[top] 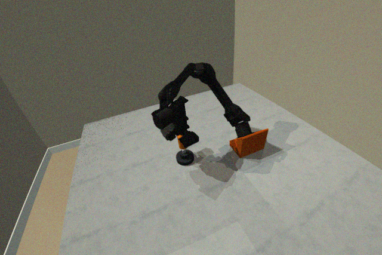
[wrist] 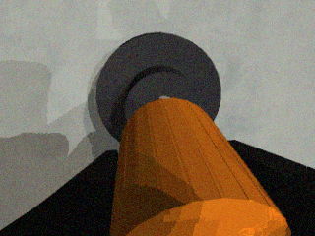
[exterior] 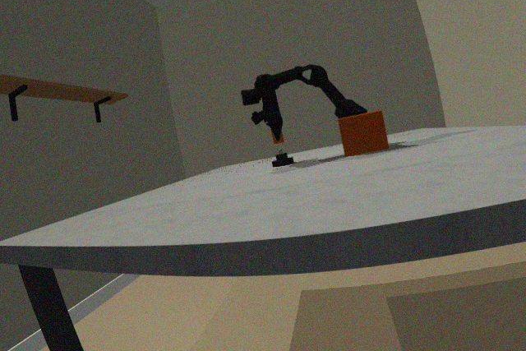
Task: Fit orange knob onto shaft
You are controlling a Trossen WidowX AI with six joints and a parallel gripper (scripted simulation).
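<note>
Now: gripper tip 30 mm below the orange knob. The rest, counted from my gripper tip: round dark pedestal (60 mm below).
</note>
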